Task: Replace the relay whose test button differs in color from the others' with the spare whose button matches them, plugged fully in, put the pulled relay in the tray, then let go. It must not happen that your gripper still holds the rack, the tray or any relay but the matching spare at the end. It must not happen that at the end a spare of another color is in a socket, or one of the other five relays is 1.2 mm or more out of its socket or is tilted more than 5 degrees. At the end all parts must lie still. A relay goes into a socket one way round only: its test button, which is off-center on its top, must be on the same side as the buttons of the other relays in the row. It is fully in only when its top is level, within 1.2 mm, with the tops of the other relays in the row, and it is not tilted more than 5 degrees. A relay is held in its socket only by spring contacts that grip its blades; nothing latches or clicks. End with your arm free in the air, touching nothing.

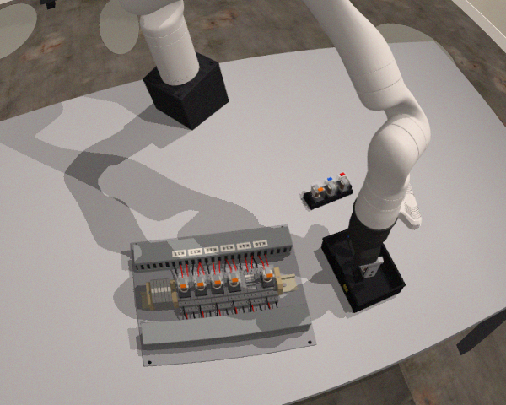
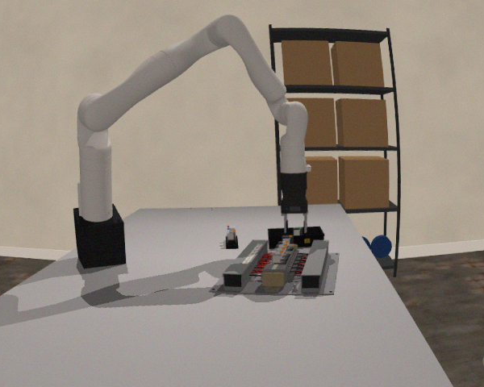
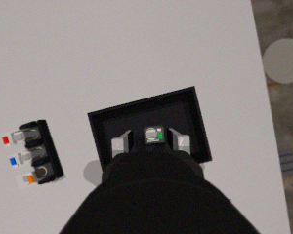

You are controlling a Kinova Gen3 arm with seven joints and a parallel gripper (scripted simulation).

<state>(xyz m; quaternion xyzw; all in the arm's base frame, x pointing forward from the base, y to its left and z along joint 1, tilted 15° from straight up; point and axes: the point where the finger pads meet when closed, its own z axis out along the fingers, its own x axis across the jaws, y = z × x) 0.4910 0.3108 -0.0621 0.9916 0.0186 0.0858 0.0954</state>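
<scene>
My gripper is now 20 mm above the green-button relay. Also, from my hand: spare holder (190 mm behind, 30 mm to the right, 40 mm below); then blue-button relay (190 mm behind, 20 mm to the right, 20 mm below); then black tray (30 mm below).
</scene>
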